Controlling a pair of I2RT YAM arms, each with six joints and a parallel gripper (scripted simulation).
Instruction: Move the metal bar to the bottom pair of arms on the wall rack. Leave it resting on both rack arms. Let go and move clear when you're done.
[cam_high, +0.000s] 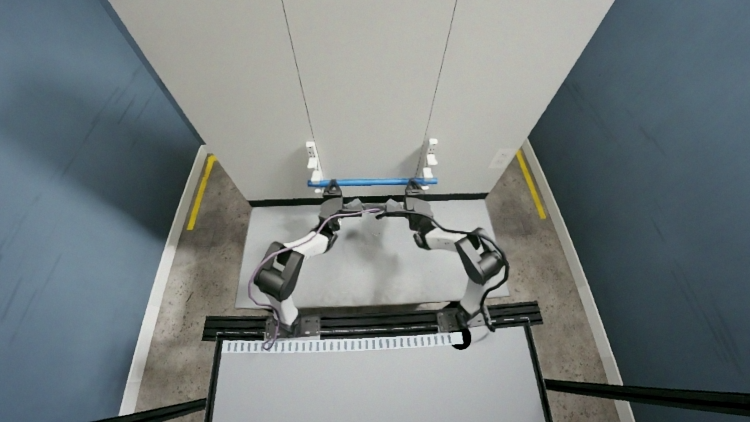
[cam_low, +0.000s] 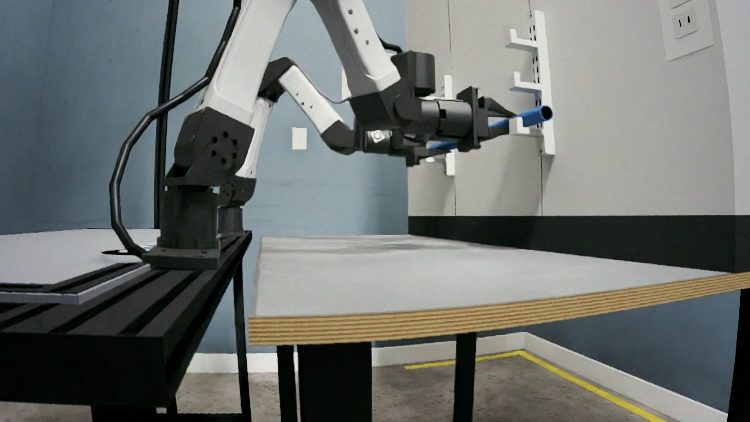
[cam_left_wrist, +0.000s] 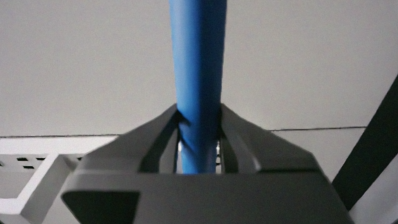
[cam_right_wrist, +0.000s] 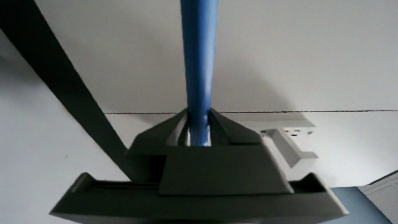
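Note:
Right now the blue metal bar is 15 cm to the right of my left hand. The rest, counted from my left hand: black base strip 4 cm ahead, 14 cm to the right, 19 cm below; then outlet plate 3 cm ahead, 64 cm to the right, 8 cm above; then wall 15 cm ahead, 14 cm to the right, 23 cm above.
Now: the blue metal bar 15 cm to the left of my right hand. Also, from my right hand: black base strip 4 cm ahead, 16 cm to the left, 19 cm below; then outlet plate 4 cm ahead, 35 cm to the right, 8 cm above; then wall 15 cm ahead, 16 cm to the left, 23 cm above.

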